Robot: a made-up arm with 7 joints. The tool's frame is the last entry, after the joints.
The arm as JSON. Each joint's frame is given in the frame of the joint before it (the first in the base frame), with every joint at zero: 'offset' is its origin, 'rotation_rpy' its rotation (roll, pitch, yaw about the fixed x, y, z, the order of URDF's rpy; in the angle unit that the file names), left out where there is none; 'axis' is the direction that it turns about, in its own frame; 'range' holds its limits. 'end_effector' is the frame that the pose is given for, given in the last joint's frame.
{
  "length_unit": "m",
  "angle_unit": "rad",
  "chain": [
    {
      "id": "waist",
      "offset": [
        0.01,
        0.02,
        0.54
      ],
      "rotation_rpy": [
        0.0,
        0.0,
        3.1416
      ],
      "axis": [
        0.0,
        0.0,
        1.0
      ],
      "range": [
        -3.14,
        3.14
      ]
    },
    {
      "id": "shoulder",
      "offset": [
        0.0,
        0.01,
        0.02
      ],
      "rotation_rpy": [
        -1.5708,
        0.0,
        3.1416
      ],
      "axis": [
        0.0,
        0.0,
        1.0
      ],
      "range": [
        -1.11,
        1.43
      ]
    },
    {
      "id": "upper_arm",
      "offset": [
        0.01,
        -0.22,
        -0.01
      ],
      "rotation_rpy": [
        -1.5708,
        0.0,
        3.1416
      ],
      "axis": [
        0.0,
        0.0,
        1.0
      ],
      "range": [
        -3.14,
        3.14
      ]
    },
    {
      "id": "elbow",
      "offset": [
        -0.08,
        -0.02,
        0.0
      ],
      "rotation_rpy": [
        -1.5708,
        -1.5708,
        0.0
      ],
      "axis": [
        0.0,
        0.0,
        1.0
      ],
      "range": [
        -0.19,
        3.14
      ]
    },
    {
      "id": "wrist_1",
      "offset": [
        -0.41,
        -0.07,
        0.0
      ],
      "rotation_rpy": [
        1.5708,
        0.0,
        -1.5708
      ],
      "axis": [
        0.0,
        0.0,
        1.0
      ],
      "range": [
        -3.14,
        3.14
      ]
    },
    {
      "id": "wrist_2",
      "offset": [
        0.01,
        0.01,
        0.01
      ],
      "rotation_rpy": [
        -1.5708,
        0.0,
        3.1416
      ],
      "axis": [
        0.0,
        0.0,
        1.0
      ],
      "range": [
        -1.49,
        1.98
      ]
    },
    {
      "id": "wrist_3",
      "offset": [
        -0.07,
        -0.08,
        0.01
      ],
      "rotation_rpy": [
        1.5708,
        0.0,
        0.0
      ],
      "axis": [
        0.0,
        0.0,
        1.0
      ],
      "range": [
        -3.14,
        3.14
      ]
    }
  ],
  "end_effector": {
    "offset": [
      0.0,
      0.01,
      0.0
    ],
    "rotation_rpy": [
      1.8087,
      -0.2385,
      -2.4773
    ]
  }
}
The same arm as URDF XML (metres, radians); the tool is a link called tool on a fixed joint. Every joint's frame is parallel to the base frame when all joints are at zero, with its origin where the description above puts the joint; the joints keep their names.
<robot name="arm">
<link name="base"/>
<link name="link1"/>
<link name="link2"/>
<link name="link3"/>
<link name="link4"/>
<link name="link5"/>
<link name="link6"/>
<link name="link7"/>
<link name="tool"/>
<joint name="waist" type="revolute"><parent link="base"/><child link="link1"/><origin xyz="0.01 0.02 0.54"/><axis xyz="0 0 1"/><limit lower="-3.14" upper="3.14"/></joint>
<joint name="shoulder" type="revolute"><parent link="link1"/><child link="link2"/><origin xyz="0 -0.01 0.02"/><axis xyz="0 1 0"/><limit lower="-1.11" upper="1.43"/></joint>
<joint name="upper_arm" type="revolute"><parent link="link2"/><child link="link3"/><origin xyz="0.01 -0.01 0.22"/><axis xyz="0 0 1"/><limit lower="-3.14" upper="3.14"/></joint>
<joint name="elbow" type="revolute"><parent link="link3"/><child link="link4"/><origin xyz="0.08 0.02 0"/><axis xyz="0 -1 0"/><limit lower="-0.19" upper="3.14"/></joint>
<joint name="wrist_1" type="revolute"><parent link="link4"/><child link="link5"/><origin xyz="0.07 0 -0.41"/><axis xyz="0 0 -1"/><limit lower="-3.14" upper="3.14"/></joint>
<joint name="wrist_2" type="revolute"><parent link="link5"/><child link="link6"/><origin xyz="0.01 -0.01 -0.01"/><axis xyz="0 1 0"/><limit lower="-1.49" upper="1.98"/></joint>
<joint name="wrist_3" type="revolute"><parent link="link6"/><child link="link7"/><origin xyz="0.07 0.01 -0.08"/><axis xyz="0 0 -1"/><limit lower="-3.14" upper="3.14"/></joint>
<joint name="tool_fixed" type="fixed"><parent link="link7"/><child link="tool"/><origin xyz="0 0.01 0" rpy="-1.3329 0.2385 -0.6643"/></joint>
</robot>

